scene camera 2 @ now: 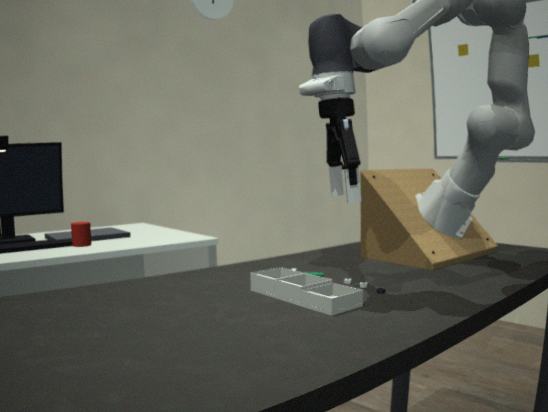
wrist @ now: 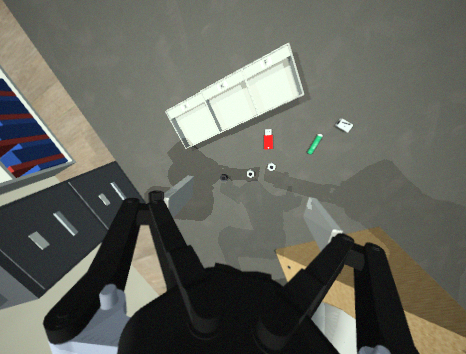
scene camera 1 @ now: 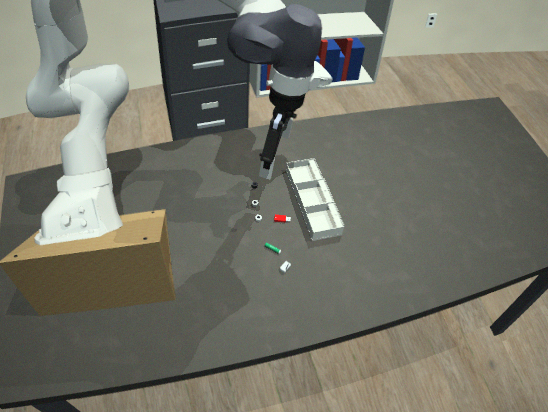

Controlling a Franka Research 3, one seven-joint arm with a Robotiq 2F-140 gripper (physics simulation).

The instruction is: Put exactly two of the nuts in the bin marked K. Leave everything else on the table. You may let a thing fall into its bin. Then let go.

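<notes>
Two white nuts, one (scene camera 1: 252, 203) (scene camera 2: 363, 284) (wrist: 247, 174) beside the other (scene camera 1: 256, 218) (scene camera 2: 347, 281) (wrist: 268, 167), and a dark nut (scene camera 1: 254, 185) (scene camera 2: 381, 290) (wrist: 221, 177) lie in a loose row on the table. A white tray (scene camera 1: 327, 234) (scene camera 2: 295, 296) (wrist: 240, 76) with three compartments stands near them. Its labels are too small to read, so I cannot tell which bin is K. My gripper (scene camera 1: 276, 150) (scene camera 2: 345, 190) (wrist: 248, 196) is open and empty, high above the table, near the dark nut's end of the row.
A red USB stick (scene camera 1: 280, 218) (wrist: 268, 142) lies between the nuts and the tray. A green cylinder (scene camera 1: 272, 248) (scene camera 2: 315, 274) (wrist: 314, 144) and a small white block (scene camera 1: 285, 266) (wrist: 344, 125) lie farther along. The arm's wooden base (scene camera 1: 100, 280) (scene camera 2: 395, 230) stands on the table.
</notes>
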